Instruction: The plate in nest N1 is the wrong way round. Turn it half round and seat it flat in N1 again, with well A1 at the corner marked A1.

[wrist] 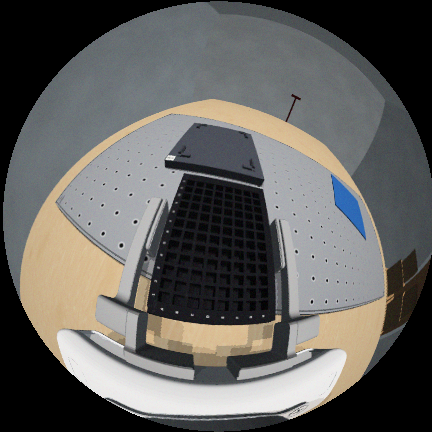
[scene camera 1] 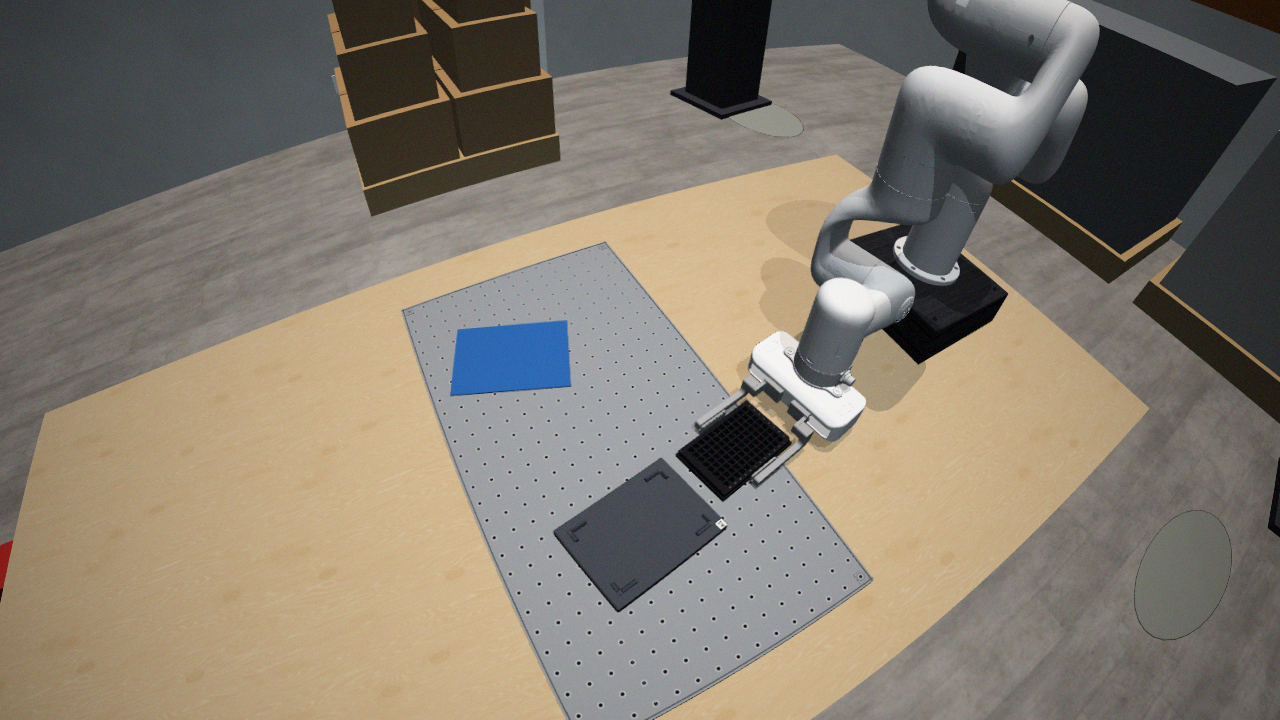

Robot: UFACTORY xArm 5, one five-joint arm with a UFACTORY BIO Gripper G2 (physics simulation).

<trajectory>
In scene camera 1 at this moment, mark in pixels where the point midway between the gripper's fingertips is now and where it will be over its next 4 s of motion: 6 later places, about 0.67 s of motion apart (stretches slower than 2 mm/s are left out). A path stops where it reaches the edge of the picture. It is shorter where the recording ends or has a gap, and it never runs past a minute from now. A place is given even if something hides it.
My gripper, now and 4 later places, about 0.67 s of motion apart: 725, 455; 705, 454; 627, 528; 627, 533; 628, 520
</trajectory>
